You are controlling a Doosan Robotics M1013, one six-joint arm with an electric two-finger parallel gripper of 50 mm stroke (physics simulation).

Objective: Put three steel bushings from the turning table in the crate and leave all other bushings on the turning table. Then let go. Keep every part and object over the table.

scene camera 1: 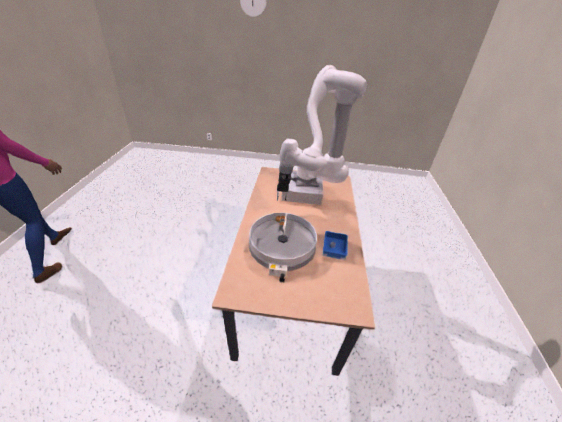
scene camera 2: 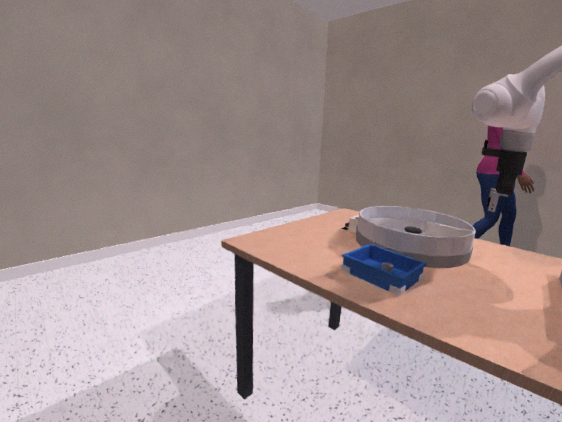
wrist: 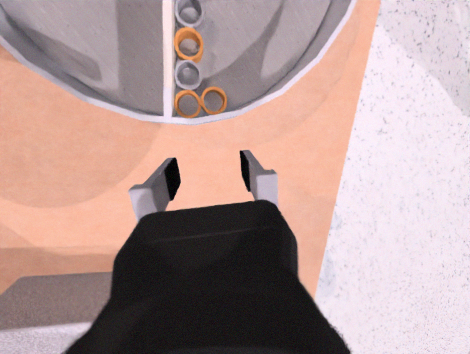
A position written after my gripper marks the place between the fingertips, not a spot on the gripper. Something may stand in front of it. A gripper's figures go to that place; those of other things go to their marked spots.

Scene:
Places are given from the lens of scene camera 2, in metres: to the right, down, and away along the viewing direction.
my gripper (scene camera 2: 490, 208): 0.71, -0.01, 0.85
blue crate (scene camera 2: 365, 263): 0.23, 0.14, 0.72

